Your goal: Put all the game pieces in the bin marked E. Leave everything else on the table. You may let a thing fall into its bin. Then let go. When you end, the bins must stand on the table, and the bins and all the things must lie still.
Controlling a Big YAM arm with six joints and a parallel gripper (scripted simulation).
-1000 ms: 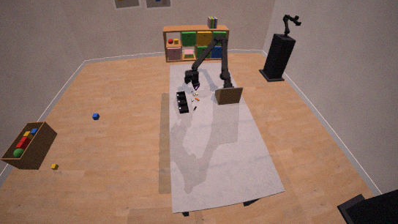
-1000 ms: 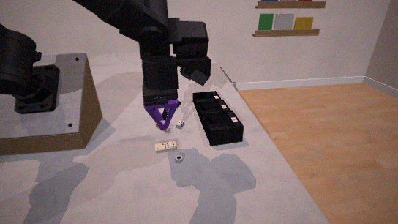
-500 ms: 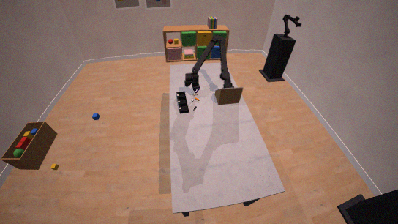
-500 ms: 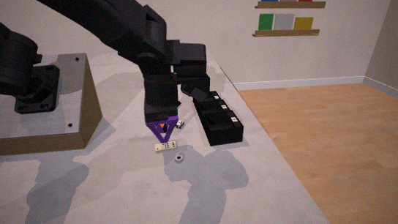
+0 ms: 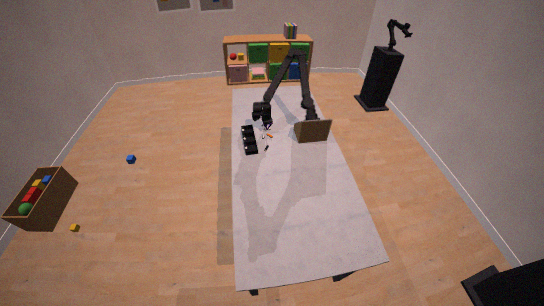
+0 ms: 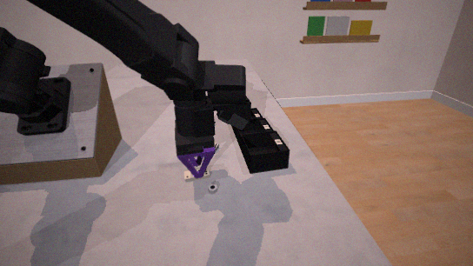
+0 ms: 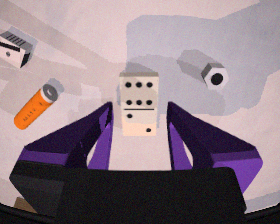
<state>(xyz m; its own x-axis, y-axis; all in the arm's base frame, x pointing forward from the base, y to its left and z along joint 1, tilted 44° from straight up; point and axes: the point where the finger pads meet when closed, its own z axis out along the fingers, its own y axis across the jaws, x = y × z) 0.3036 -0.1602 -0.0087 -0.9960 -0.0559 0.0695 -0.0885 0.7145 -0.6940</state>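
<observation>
Right now the cream domino is 1 cm below my hand. The rest, counted from my hand: grey metal nut 3 cm ahead, 5 cm to the right, 2 cm below; black three-compartment bin tray 14 cm ahead, 12 cm to the left; orange battery 1 cm behind, 8 cm to the left, 1 cm below.
</observation>
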